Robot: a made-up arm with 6 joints.
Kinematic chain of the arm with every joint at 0, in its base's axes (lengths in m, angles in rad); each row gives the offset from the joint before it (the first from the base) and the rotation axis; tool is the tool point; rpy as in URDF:
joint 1: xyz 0 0 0.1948 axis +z
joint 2: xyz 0 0 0 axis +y
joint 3: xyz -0.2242 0 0.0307 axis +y
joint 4: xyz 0.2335 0 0.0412 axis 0.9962 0 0.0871
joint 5: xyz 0 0 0 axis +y
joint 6: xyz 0.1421 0 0.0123 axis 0.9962 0 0.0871
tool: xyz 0 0 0 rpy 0 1.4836 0
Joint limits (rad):
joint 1: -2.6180..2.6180
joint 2: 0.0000..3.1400
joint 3: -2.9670..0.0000
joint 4: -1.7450..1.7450
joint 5: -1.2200..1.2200
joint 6: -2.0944..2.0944
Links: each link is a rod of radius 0.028 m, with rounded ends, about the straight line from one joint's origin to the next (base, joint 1, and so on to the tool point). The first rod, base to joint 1, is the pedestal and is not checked.
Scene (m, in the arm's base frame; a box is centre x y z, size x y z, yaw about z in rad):
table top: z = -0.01
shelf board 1: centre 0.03 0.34 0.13 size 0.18 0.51 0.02 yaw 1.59
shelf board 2: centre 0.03 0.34 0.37 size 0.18 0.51 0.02 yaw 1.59
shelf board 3: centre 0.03 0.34 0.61 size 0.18 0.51 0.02 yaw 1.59
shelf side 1: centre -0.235 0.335 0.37 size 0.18 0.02 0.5 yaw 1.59
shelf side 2: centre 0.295 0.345 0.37 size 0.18 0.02 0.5 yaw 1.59
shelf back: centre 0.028 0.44 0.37 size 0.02 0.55 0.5 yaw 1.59
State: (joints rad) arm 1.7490 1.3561 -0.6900 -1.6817 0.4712 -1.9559
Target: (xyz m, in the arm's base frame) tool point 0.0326 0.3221 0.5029
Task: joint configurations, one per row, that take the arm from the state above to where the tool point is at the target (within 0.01 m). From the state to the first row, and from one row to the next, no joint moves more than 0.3 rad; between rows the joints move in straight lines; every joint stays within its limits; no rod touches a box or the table.
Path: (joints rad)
1: 1.8726 1.0783 -0.5438 -1.4890 0.6088 -1.9559
2: 1.9961 0.8006 -0.3976 -1.2964 0.7463 -1.9559
3: 2.1197 0.5228 -0.2513 -1.1037 0.8839 -1.9559
4: 1.9348 0.5129 -0.5451 -1.3774 0.6667 -1.9559
5: 1.7499 0.5031 -0.8389 -1.6510 0.4496 -1.9559
6: 1.7202 0.7574 -1.0017 -1.6824 0.4503 -1.9559
7: 1.6905 1.0118 -1.1645 -1.7137 0.4510 -1.9559
8: 1.6608 1.2662 -1.3273 -1.7450 0.4517 -1.9559

